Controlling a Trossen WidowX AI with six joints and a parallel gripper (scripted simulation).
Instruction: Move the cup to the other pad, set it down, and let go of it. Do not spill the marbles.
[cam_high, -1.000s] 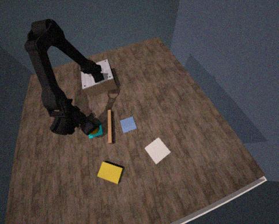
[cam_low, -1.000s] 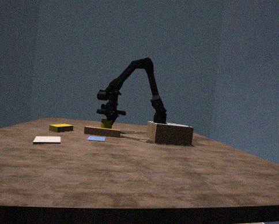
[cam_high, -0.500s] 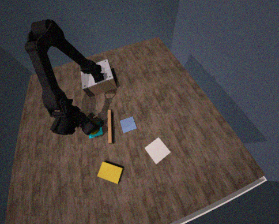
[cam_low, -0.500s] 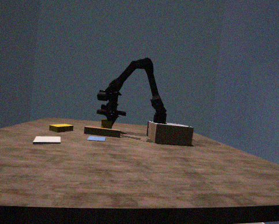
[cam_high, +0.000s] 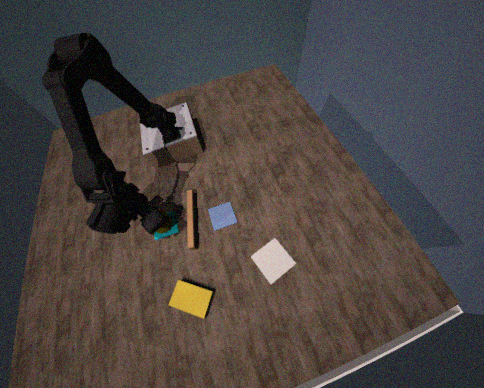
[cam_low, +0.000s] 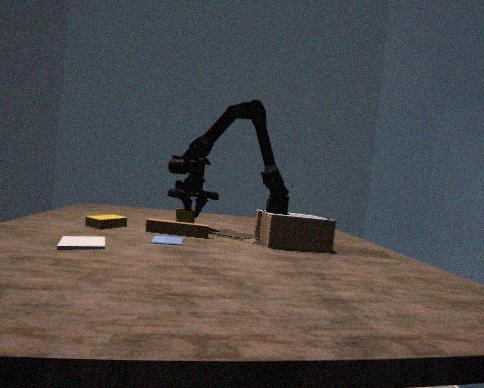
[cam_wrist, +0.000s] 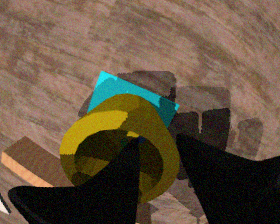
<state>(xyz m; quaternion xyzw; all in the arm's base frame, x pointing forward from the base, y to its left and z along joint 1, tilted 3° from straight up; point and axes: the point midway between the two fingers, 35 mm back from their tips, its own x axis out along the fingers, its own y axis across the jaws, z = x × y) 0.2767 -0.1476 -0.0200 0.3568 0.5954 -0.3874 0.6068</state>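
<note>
Now: gripper tip 20 mm short of the yellow cup, 10 mm to the right of it and 10 mm above it. Also, from my gripper tip: wooden bar (50 mm ahead, 110 mm to the left, 30 mm below); then pale blue pad (80 mm ahead, 220 mm to the left, 50 mm below); then cyan pad (20 mm ahead, 10 mm to the left, 50 mm below).
</note>
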